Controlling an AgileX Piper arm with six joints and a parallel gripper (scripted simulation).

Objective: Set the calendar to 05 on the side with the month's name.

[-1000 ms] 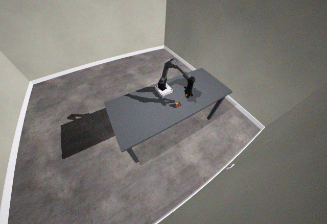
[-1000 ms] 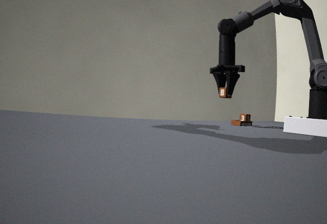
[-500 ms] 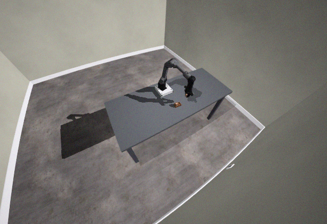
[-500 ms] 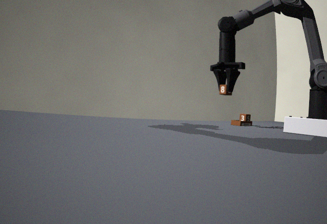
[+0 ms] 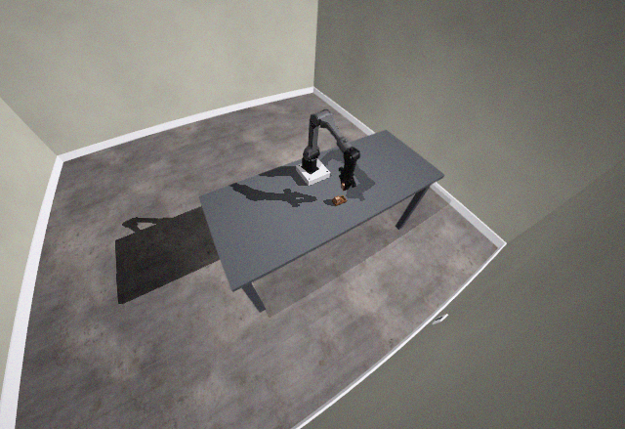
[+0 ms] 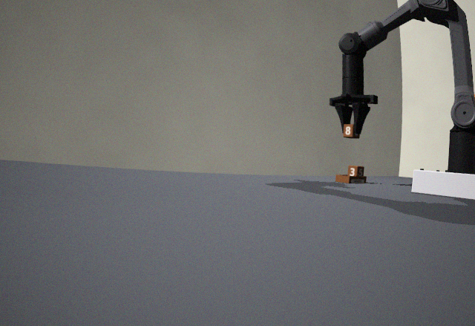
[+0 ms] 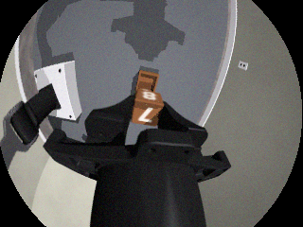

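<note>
Now: hand 10 mm past the cube, 30 mm to the left of it and 100 mm above it. Also, from my hand: brown calendar tray: 20 mm to the right, 120 mm below.
</note>
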